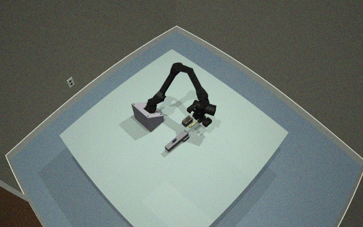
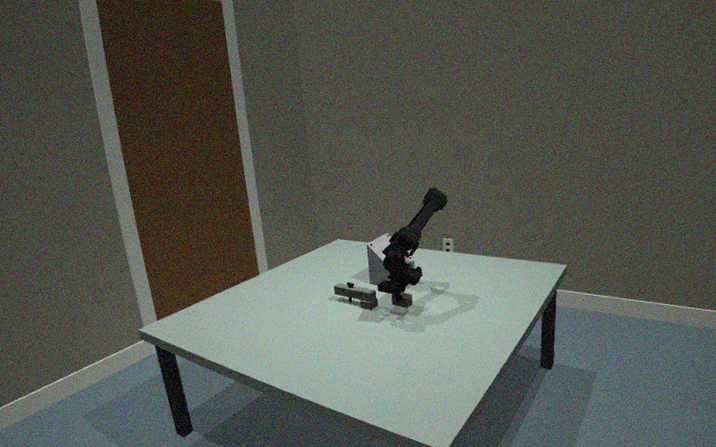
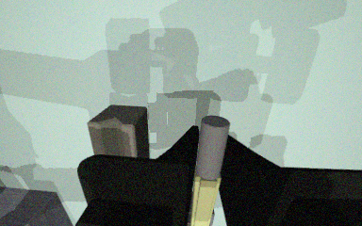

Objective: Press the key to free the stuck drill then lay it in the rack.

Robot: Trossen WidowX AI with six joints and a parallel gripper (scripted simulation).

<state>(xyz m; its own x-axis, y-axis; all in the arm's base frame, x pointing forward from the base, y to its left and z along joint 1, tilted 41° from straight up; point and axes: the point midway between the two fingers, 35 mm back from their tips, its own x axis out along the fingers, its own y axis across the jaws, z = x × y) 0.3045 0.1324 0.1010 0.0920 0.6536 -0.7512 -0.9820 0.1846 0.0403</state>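
Right now the dark rack is 8 cm behind my gripper tip, 3 cm to the right of it and 3 cm below it. The rest, counted from my gripper tip: dark key (4 cm behind, 23 cm to the right); long grey block (3 cm behind, 20 cm to the right, 1 cm below).
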